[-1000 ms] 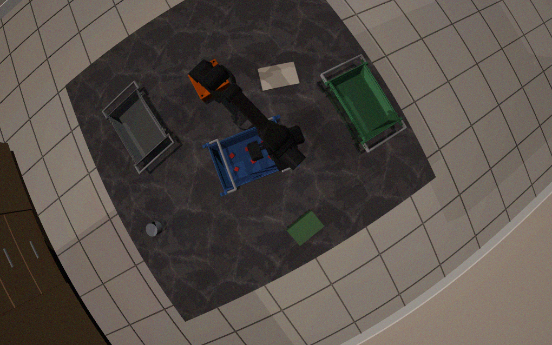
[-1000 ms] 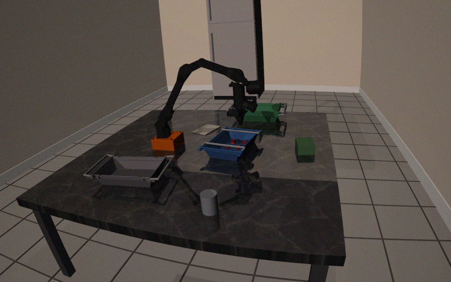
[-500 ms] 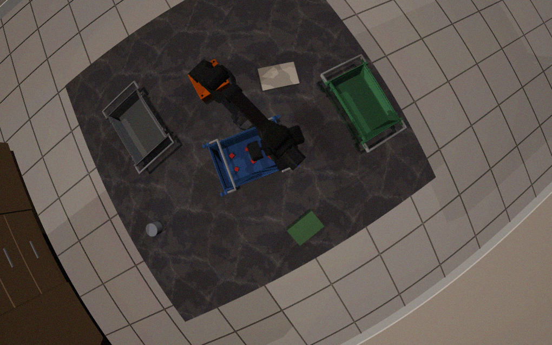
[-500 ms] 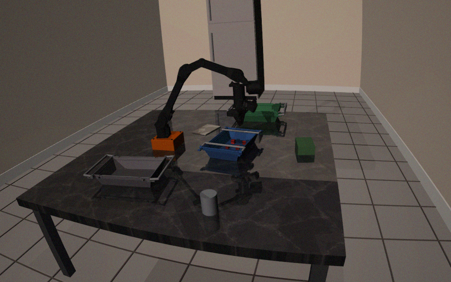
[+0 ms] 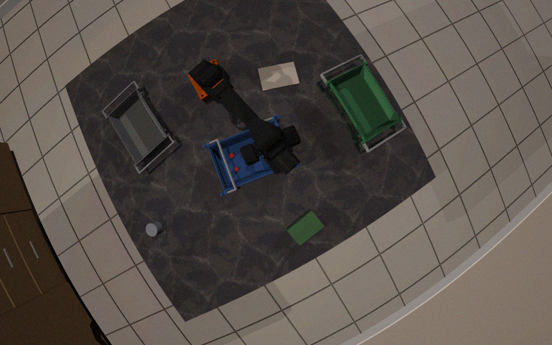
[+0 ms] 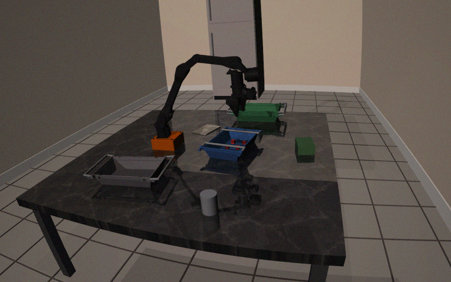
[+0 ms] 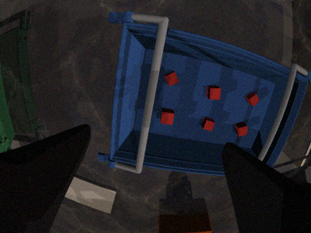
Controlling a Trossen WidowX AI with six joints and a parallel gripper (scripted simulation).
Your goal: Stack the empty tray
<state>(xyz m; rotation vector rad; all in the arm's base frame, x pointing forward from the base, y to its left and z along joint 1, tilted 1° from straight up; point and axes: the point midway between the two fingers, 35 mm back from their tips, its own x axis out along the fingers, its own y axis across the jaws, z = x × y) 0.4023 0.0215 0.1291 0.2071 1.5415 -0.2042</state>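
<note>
The grey tray is 44 cm behind my gripper tip, 37 cm to the right of it and 11 cm below it. From my gripper tip the other things lie so: green block: 31 cm ahead, 8 cm to the right, 14 cm below; then grey cylinder: 6 cm behind, 58 cm to the right, 12 cm below; then beige sheet: 22 cm behind, 21 cm to the left, 15 cm below.
</note>
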